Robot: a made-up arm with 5 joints. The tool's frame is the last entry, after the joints. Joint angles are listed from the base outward. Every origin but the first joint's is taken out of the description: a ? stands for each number. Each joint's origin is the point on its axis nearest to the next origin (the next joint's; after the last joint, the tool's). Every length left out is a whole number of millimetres.
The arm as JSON. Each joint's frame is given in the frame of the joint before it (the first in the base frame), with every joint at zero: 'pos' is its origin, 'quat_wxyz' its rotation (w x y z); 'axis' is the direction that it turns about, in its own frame. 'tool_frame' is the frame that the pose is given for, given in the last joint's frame.
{
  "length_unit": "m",
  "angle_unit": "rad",
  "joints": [
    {
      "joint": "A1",
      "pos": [
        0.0,
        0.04,
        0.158
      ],
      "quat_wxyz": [
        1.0,
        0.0,
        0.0,
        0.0
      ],
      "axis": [
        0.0,
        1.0,
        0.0
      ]
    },
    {
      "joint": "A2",
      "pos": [
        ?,
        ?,
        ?
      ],
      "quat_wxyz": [
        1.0,
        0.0,
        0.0,
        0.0
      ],
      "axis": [
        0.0,
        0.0,
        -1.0
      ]
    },
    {
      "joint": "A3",
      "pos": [
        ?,
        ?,
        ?
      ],
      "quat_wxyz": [
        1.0,
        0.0,
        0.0,
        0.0
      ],
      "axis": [
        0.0,
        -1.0,
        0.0
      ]
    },
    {
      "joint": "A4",
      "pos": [
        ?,
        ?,
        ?
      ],
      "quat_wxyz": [
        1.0,
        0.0,
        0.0,
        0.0
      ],
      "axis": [
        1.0,
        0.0,
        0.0
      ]
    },
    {
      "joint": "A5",
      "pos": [
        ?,
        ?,
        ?
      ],
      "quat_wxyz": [
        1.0,
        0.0,
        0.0,
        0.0
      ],
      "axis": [
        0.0,
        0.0,
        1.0
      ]
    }
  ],
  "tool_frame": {
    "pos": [
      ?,
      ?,
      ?
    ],
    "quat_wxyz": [
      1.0,
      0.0,
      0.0,
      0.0
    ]
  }
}
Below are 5 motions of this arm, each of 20 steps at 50 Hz.
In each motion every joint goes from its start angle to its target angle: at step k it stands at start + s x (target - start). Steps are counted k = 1, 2, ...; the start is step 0. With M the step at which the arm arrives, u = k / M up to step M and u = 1 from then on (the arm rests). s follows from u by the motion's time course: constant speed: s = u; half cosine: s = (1 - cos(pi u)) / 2; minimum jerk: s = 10 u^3 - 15 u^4 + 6 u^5.
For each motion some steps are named. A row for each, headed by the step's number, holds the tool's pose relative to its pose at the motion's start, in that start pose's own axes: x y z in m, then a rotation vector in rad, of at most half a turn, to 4 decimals.
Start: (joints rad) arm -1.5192 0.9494 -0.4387 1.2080 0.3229
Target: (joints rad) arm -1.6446 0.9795 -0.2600 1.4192 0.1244
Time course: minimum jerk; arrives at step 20
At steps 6, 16, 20:
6: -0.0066 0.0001 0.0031 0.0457 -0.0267 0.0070
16: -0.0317 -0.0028 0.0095 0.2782 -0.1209 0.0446
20: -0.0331 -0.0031 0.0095 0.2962 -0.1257 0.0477

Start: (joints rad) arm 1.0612 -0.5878 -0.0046 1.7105 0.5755
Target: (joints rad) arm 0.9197 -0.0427 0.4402 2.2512 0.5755
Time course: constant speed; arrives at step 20
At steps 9, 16, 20:
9: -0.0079 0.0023 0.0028 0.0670 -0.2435 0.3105
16: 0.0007 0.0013 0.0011 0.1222 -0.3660 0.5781
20: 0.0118 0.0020 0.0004 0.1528 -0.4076 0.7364

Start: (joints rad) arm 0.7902 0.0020 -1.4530 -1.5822 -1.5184
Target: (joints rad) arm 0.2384 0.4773 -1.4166 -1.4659 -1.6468
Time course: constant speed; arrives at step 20
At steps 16, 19, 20:
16: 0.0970 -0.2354 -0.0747 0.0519 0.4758 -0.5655
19: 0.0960 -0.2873 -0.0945 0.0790 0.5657 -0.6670
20: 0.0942 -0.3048 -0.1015 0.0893 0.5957 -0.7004

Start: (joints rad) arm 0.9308 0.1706 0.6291 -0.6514 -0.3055
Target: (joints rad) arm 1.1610 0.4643 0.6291 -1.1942 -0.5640
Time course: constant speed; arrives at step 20
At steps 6, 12, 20:
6: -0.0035 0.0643 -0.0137 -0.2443 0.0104 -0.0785
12: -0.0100 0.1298 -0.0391 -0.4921 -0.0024 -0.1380
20: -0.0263 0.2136 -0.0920 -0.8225 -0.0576 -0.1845

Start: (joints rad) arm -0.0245 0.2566 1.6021 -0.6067 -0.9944
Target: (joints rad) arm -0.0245 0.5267 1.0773 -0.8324 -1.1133
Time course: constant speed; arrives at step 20
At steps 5, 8, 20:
5: -0.0171 0.0496 -0.0018 -0.1565 -0.0479 0.0463
8: -0.0286 0.0790 -0.0066 -0.2500 -0.0783 0.0737
20: -0.0806 0.1876 -0.0539 -0.6185 -0.2065 0.1842

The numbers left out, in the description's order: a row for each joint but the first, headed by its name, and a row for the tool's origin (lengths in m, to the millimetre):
A2: 0.305 0.0 -0.015
A3: -0.046 0.153 0.0
A4: 0.029 0.0 0.047
A5: 0.0 -0.015 0.21
tool: 0.076 -0.03 0.0

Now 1 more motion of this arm.
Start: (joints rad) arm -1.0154 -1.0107 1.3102 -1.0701 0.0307
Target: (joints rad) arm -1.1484 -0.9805 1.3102 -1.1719 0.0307
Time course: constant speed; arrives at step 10
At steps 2, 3, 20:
2: -0.0016 0.0068 0.0042 -0.0327 -0.0235 -0.0030
3: -0.0024 0.0102 0.0062 -0.0491 -0.0352 -0.0048
20: -0.0087 0.0345 0.0185 -0.1632 -0.1167 -0.0217

